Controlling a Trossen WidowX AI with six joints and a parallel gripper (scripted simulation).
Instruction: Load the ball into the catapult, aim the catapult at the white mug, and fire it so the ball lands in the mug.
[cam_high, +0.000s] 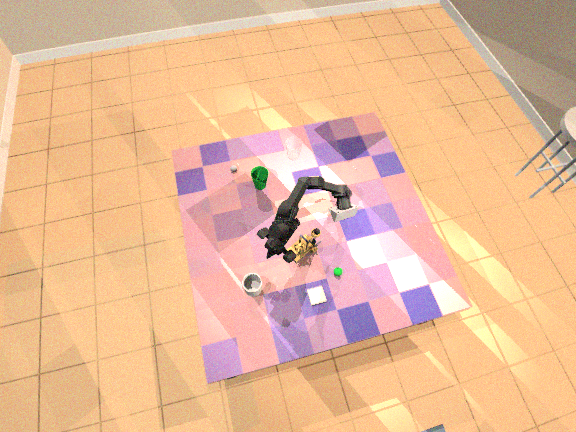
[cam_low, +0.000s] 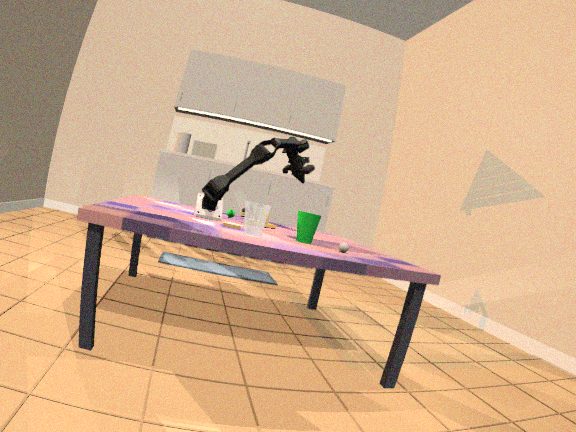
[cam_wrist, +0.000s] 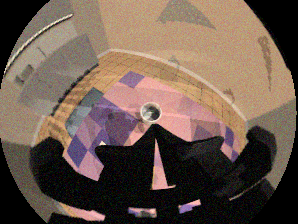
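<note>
The small dark ball lies 300 mm behind my gripper tip, 130 mm to the right of it and 200 mm below it. The rest, counted from my gripper tip: wooden catapult: 240 mm behind, 90 mm to the right, 210 mm below; white square tile: 190 mm behind, 170 mm to the left, 250 mm below; white mug: 90 mm ahead, 30 mm to the left, 230 mm below.
</note>
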